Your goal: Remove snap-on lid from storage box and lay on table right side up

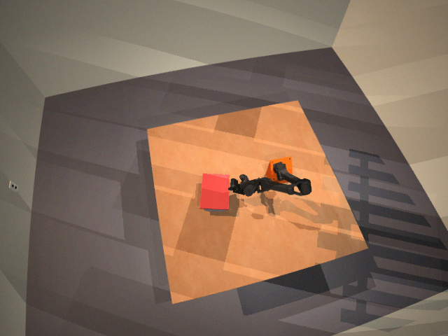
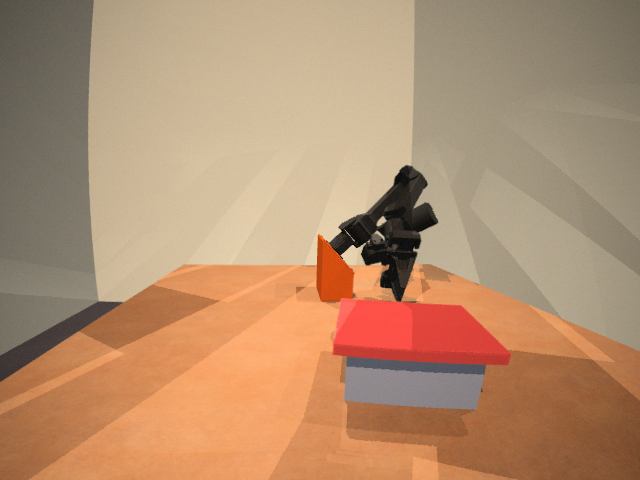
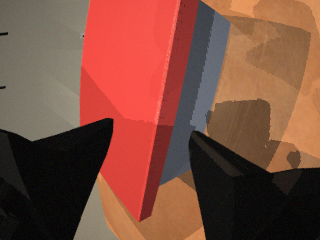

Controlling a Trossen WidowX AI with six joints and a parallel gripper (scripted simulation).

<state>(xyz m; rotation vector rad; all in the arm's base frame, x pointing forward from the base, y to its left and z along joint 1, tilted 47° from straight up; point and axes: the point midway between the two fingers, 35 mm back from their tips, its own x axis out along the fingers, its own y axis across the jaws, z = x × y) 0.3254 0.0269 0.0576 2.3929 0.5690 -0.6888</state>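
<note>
The red lid is 10 cm ahead of my gripper tip, 3 cm to the right of it and 2 cm below it. The rest, counted from my gripper tip: grey storage box 10 cm ahead, 3 cm to the right, 7 cm below.
</note>
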